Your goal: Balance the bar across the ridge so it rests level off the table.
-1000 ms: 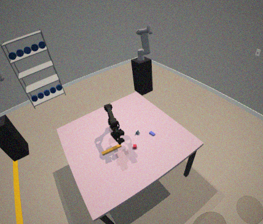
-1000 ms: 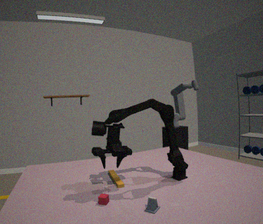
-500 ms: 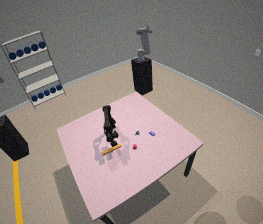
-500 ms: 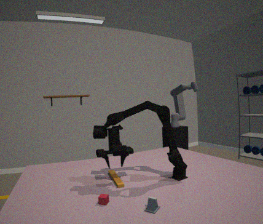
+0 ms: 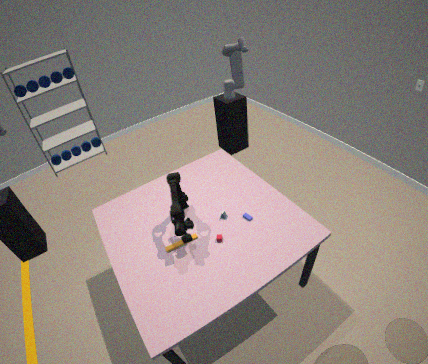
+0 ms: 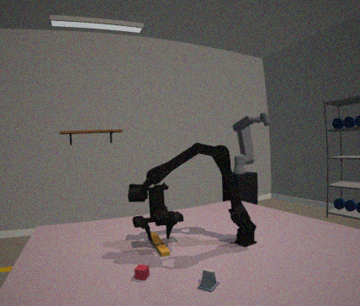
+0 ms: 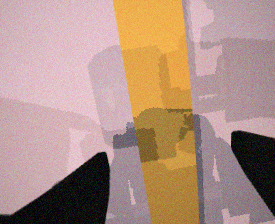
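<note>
The yellow bar lies 3 cm to the right of my gripper tip and 2 cm below it. Round my gripper tip: red cube (19 cm to the left, 12 cm ahead, 2 cm below); then blue block (45 cm to the left, 9 cm ahead, 2 cm below).
</note>
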